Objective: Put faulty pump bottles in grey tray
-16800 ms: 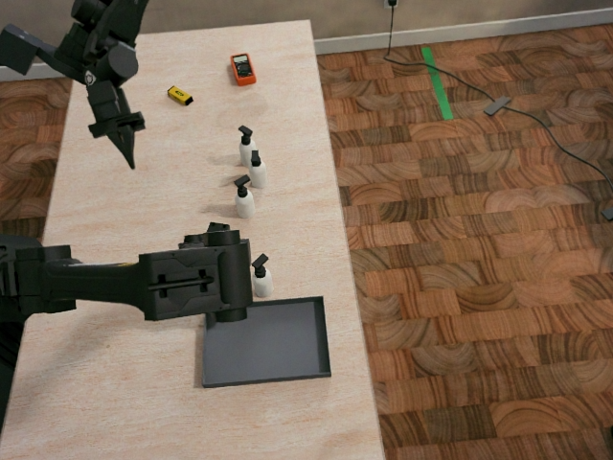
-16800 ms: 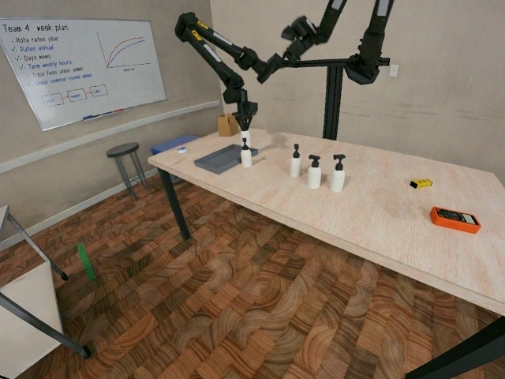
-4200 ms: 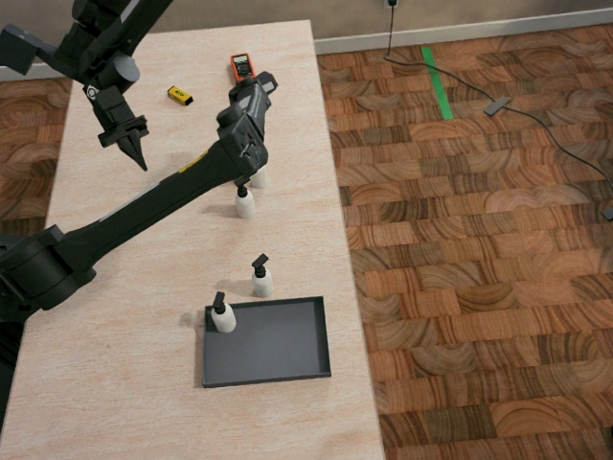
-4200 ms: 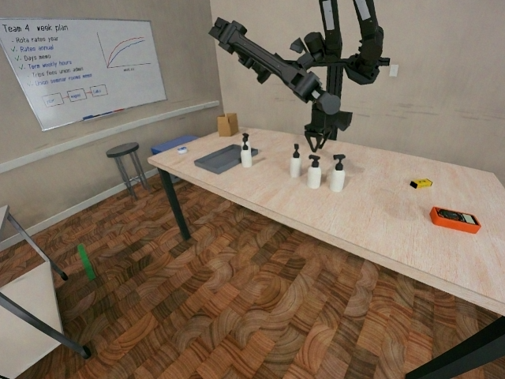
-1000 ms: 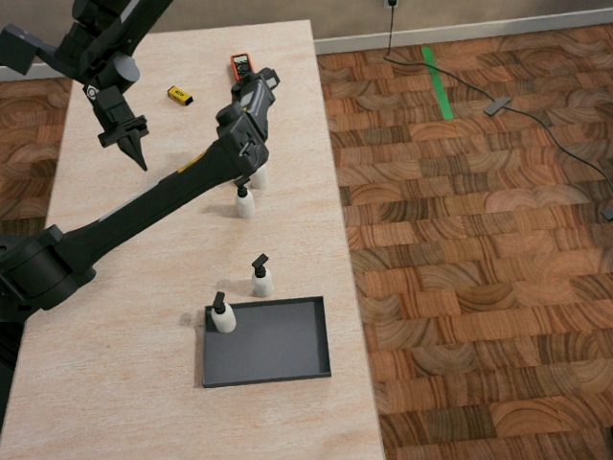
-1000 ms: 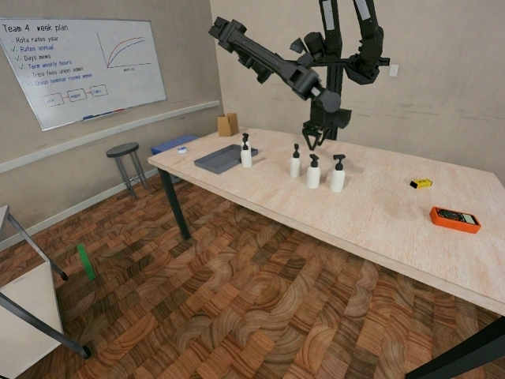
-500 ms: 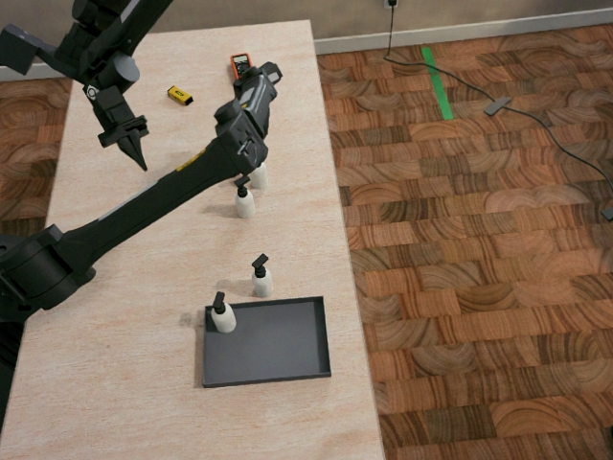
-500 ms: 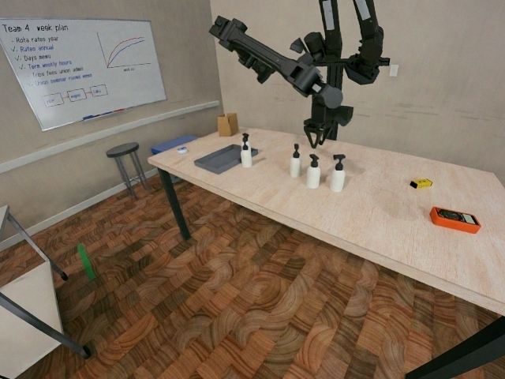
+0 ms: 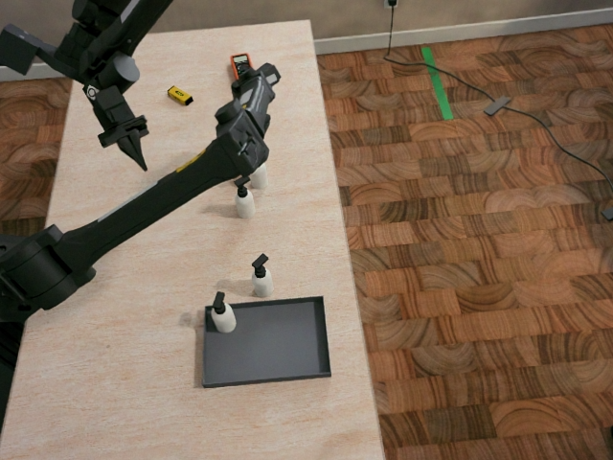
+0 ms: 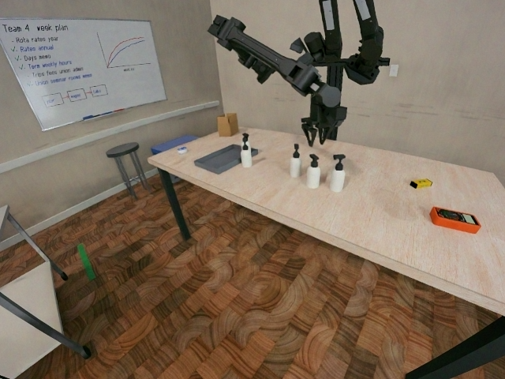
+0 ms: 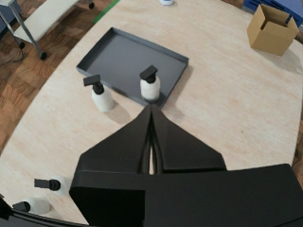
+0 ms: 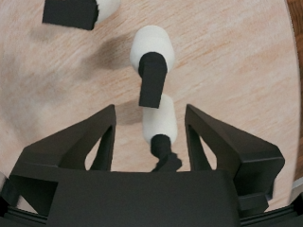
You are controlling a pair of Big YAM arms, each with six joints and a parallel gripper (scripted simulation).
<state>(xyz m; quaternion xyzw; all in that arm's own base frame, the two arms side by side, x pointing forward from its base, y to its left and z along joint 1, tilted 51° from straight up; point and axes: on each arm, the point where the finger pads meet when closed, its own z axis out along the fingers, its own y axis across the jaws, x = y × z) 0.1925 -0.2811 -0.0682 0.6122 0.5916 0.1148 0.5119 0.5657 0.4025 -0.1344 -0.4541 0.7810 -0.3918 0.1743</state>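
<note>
My right hand is 50 cm to the left of the grey tray, 17 cm above it and 3 cm short of it. The rest, counted from my right hand: orange multimeter 49 cm to the left, 16 cm below, 6 cm behind.
</note>
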